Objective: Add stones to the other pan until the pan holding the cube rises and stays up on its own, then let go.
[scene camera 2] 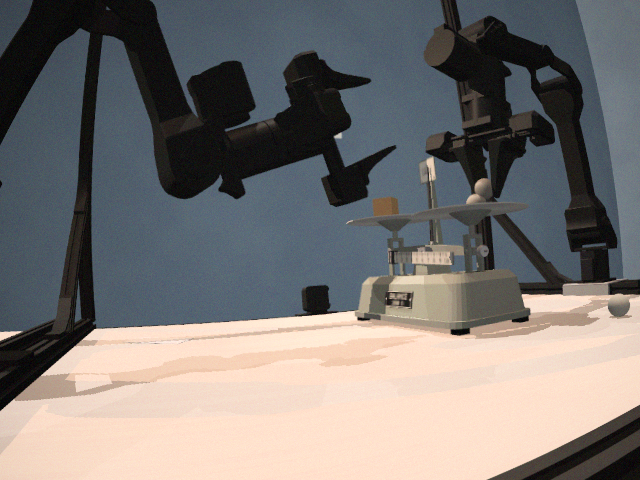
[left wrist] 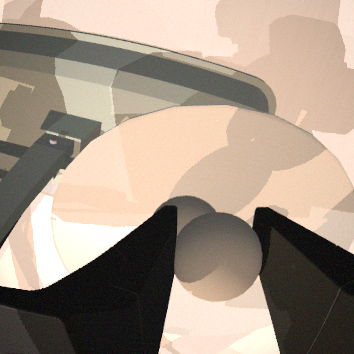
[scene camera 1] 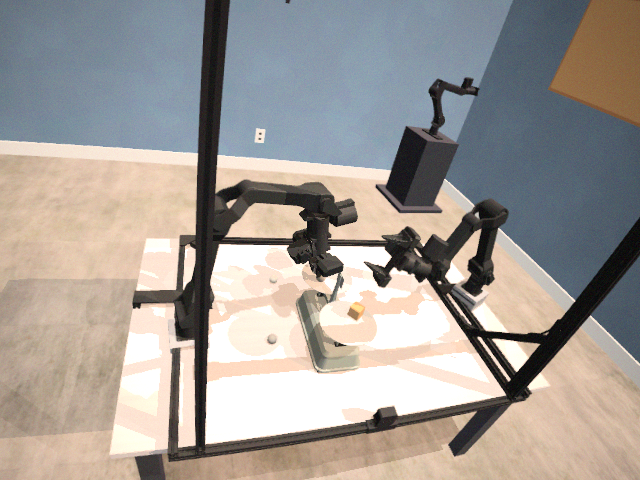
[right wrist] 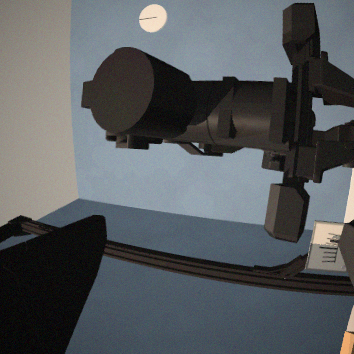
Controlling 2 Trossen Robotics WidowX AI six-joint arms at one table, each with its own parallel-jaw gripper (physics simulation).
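Frame: origin at the left arm's base, x right, y back, z down, level; centimetres.
Seen in the pictures: left gripper, fingertip midpoint: (scene camera 2: 487, 198) (left wrist: 215, 218) (scene camera 1: 315, 274); right gripper, fingertip midpoint: (scene camera 2: 382, 113) (scene camera 1: 373, 249) (right wrist: 230, 233); left arm's base, link origin: (scene camera 2: 595, 281) (scene camera 1: 188, 330); right arm's base, link origin: (scene camera 1: 471, 289).
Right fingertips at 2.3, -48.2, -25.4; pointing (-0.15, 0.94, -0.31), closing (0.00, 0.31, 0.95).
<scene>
Pixels of each thing's middle, then the offset from my right fingertips to it, as dx, dy, dz. "*": a spot on its surface instead.
- orange cube, body centre: (scene camera 2: 386, 208) (scene camera 1: 356, 311) +11.7, +8.0, +10.4
- grey-green balance, body centre: (left wrist: 40, 180) (scene camera 2: 429, 239) (scene camera 1: 334, 306) +4.2, +9.7, +15.9
- round grey stone, body centre: (left wrist: 185, 232) (scene camera 2: 476, 204) -3.9, +11.5, +12.0
- second stone, body centre: (left wrist: 216, 256) (scene camera 2: 484, 188) -4.8, +12.4, +10.0
- nearer, body centre: (scene camera 1: 272, 338) +4.0, +26.4, +26.2
- balance's upright pointer plate, surface spot: (right wrist: 326, 246) (scene camera 2: 426, 167) * +4.0, +10.3, +5.5
The orange cube (scene camera 1: 356, 310) (scene camera 2: 385, 206) sits on one pan (scene camera 1: 338, 330) (scene camera 2: 361, 222) of the grey-green balance (scene camera 1: 338, 361) (scene camera 2: 439, 299). This pan appears lower in scene camera 2 than the other pan (scene camera 2: 509, 208) (left wrist: 150, 155). A round grey stone (scene camera 2: 474, 198) (left wrist: 186, 204) rests on that other pan. My left gripper (scene camera 2: 486, 191) (left wrist: 215, 218) is over it, shut on a second stone (scene camera 2: 483, 186) (left wrist: 218, 265), close above the pan and overlapping the first in view; whether they touch is unclear. My right gripper (scene camera 1: 374, 250) (scene camera 2: 382, 113) is open and empty, above the cube's side.
Two loose stones lie on the table left of the balance in scene camera 1, one nearer (scene camera 1: 271, 338) and one farther back (scene camera 1: 272, 280). The balance's upright pointer plate (scene camera 2: 428, 170) (right wrist: 326, 246) stands between the two grippers. Black frame rails (scene camera 1: 289, 438) edge the table.
</scene>
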